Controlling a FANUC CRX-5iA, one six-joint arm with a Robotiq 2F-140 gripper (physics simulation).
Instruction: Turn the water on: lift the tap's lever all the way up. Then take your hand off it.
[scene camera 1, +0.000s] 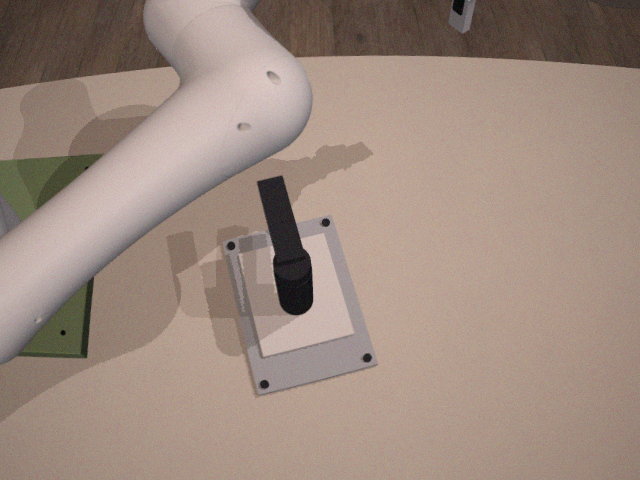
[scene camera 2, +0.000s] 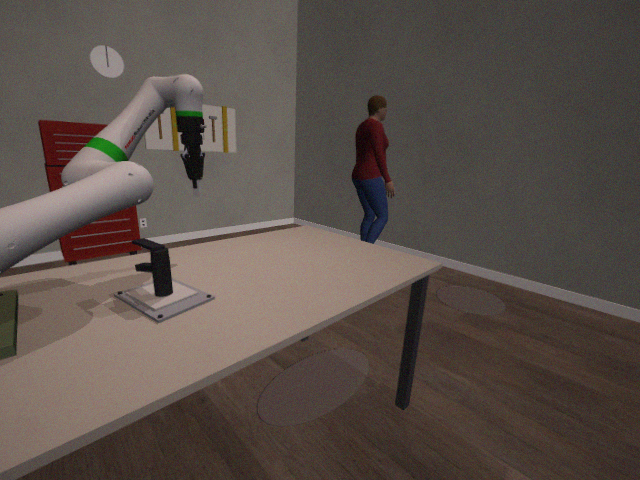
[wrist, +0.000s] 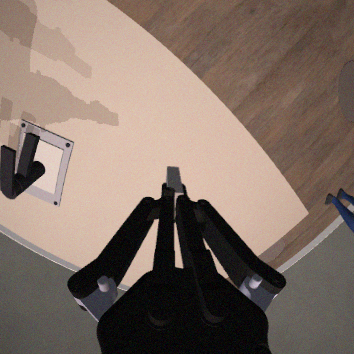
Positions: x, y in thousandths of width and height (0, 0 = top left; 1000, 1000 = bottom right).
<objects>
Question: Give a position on a grey base plate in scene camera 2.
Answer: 271, 647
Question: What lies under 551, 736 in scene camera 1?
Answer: A grey base plate.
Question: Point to my gripper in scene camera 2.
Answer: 309, 409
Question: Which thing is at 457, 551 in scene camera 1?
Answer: A black lever.
</objects>
